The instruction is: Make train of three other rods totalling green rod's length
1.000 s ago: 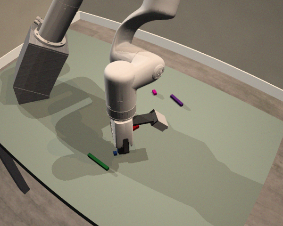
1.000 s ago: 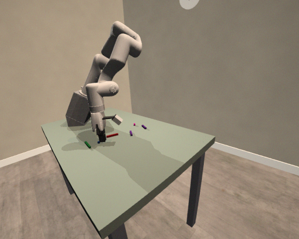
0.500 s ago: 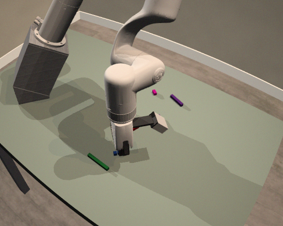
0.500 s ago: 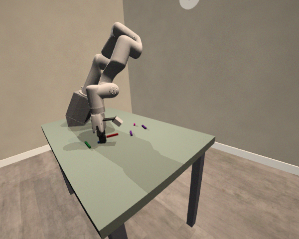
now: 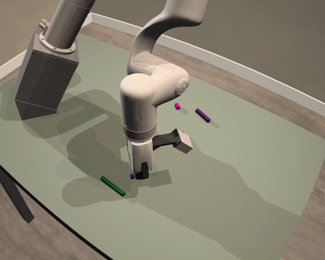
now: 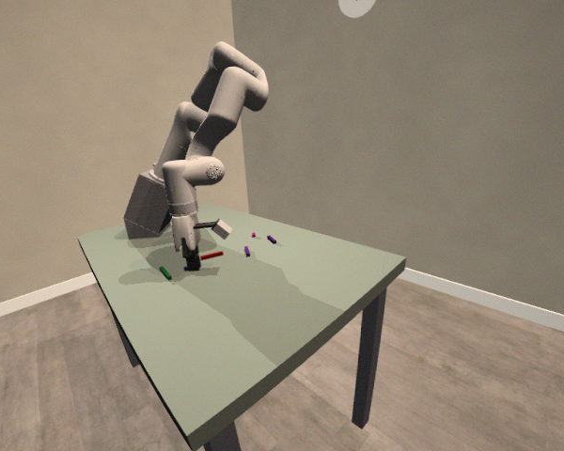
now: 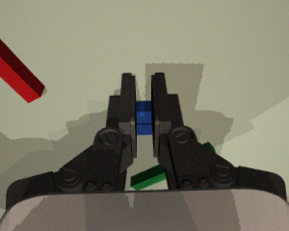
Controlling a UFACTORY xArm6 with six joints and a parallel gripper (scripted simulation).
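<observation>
The purple rod is 170 mm to the left of my hand, 50 mm ahead of it and 20 mm below it. The rest, counted from my hand: red rod: 80 mm to the left, 30 mm behind, 20 mm below; then green rod: 70 mm to the right, 50 mm behind, 20 mm below; then magenta rod: 280 mm to the left, 40 mm behind, 20 mm below.
</observation>
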